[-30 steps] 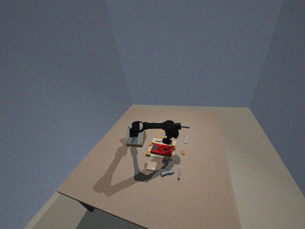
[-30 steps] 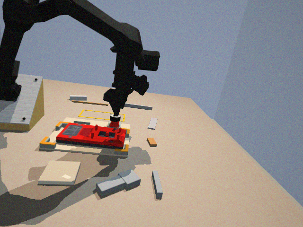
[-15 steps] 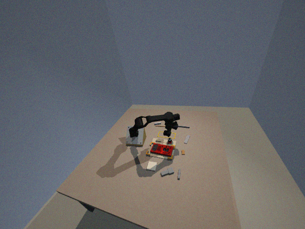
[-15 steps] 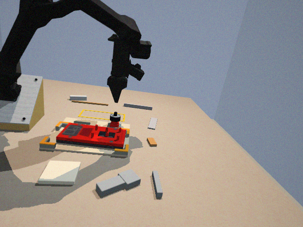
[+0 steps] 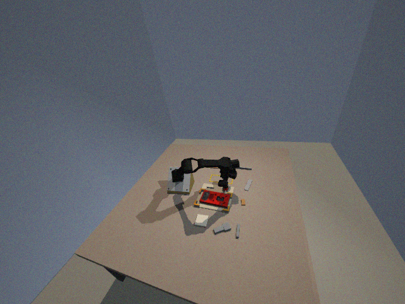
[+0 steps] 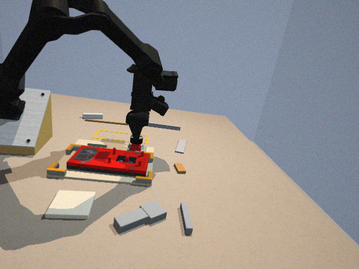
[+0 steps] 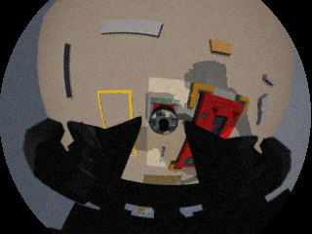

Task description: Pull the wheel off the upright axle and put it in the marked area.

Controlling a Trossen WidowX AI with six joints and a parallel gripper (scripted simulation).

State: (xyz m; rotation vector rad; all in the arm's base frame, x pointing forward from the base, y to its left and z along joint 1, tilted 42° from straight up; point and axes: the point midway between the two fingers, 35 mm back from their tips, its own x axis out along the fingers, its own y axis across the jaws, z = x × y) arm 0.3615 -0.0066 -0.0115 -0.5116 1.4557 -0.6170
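My gripper tip is now 10 mm above the dark wheel. Also, from my gripper tip: white tile: 290 mm to the right, 120 mm behind, 40 mm below.
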